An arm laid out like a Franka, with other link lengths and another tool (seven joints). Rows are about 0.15 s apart.
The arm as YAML. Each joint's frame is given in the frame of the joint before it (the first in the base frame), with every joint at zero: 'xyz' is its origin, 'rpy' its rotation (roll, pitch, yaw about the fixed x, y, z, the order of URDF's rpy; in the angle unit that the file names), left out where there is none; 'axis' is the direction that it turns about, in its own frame. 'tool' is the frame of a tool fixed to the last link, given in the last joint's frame.
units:
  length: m
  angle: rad
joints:
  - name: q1
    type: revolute
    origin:
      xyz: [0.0, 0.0, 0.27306]
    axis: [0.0, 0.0, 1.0]
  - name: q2
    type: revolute
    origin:
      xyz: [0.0, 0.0, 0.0]
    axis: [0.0, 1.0, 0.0]
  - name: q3
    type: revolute
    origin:
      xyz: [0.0, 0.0, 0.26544]
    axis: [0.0, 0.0, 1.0]
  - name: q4
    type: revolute
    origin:
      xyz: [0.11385, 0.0, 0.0]
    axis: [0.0, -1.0, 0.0]
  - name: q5
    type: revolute
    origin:
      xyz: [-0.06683, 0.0, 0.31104]
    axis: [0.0, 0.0, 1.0]
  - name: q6
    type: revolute
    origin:
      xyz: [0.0, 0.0, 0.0]
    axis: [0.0, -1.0, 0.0]
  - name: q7
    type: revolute
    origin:
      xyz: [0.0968, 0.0, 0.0]
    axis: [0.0, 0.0, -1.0]
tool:
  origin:
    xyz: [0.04, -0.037, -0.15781]
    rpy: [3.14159, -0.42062, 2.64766]
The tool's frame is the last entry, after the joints.
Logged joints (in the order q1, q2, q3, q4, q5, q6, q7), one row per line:
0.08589, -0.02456, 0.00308, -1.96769, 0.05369, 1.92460, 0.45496
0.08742, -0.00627, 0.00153, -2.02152, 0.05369, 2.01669, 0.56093
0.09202, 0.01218, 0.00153, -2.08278, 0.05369, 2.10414, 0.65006
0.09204, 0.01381, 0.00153, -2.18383, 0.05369, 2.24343, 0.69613
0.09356, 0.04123, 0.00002, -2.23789, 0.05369, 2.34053, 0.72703
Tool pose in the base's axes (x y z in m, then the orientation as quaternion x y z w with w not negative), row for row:
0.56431, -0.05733, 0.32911, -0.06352, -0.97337, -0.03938, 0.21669
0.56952, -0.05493, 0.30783, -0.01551, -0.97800, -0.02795, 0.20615
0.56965, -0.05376, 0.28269, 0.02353, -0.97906, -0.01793, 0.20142
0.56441, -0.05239, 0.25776, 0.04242, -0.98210, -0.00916, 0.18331
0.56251, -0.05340, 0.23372, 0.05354, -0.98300, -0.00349, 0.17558
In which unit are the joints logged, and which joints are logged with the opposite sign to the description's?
The joints are logged in radians. Opposite sign: q1, q7.
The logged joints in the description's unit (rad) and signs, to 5 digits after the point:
-0.08589, -0.02456, 0.00308, -1.96769, 0.05369, 1.92460, -0.45496
-0.08742, -0.00627, 0.00153, -2.02152, 0.05369, 2.01669, -0.56093
-0.09202, 0.01218, 0.00153, -2.08278, 0.05369, 2.10414, -0.65006
-0.09204, 0.01381, 0.00153, -2.18383, 0.05369, 2.24343, -0.69613
-0.09356, 0.04123, 0.00002, -2.23789, 0.05369, 2.34053, -0.72703

